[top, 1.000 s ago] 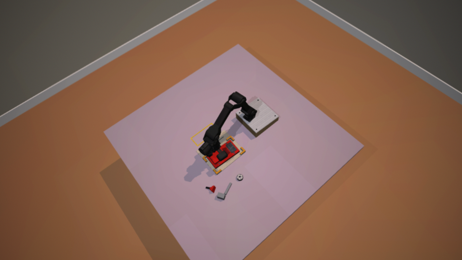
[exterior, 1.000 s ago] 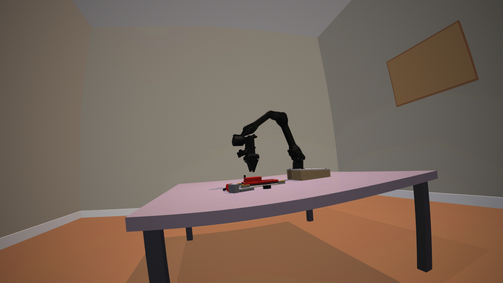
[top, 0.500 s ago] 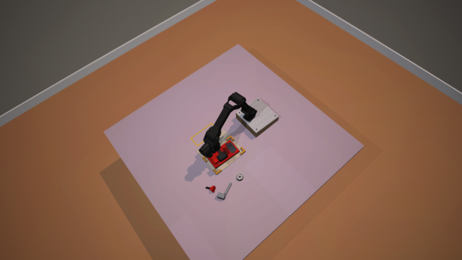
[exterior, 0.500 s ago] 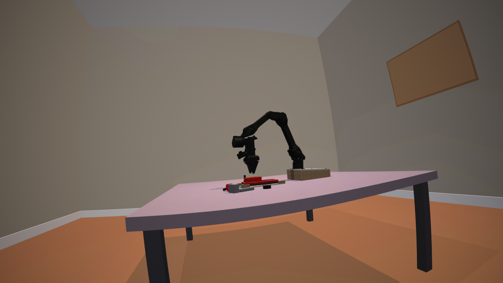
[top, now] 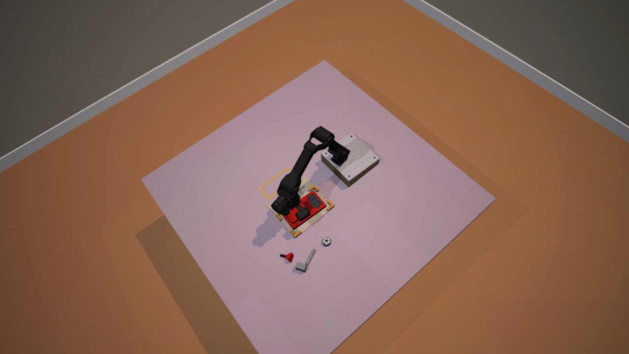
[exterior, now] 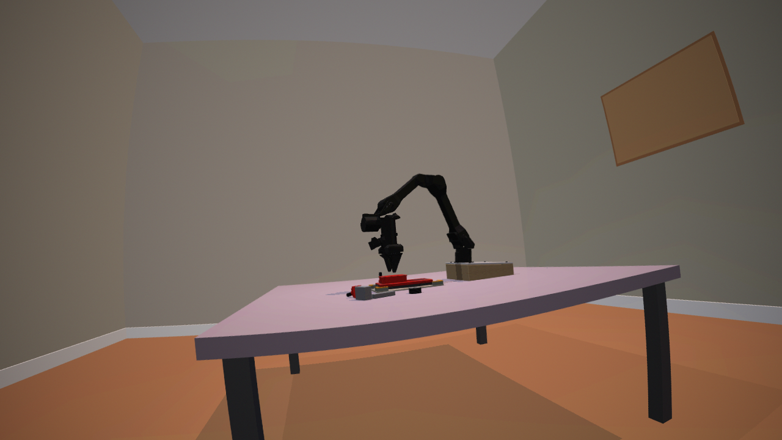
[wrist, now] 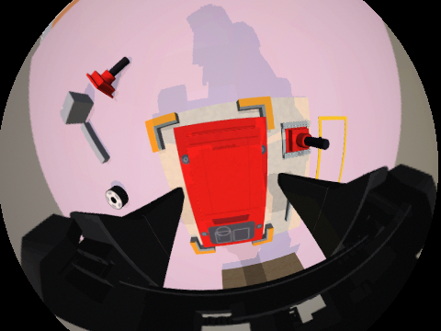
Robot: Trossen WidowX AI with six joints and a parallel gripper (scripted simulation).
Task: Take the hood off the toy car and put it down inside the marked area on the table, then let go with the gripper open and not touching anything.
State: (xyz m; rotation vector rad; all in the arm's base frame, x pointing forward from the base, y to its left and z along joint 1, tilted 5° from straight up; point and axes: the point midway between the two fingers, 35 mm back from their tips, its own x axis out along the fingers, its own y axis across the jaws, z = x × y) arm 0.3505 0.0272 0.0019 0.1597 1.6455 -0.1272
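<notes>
The red hood is 20 mm below my gripper tip. The rest, counted from my gripper tip: wheel (10 mm ahead, 200 mm to the left, 50 mm below).
</notes>
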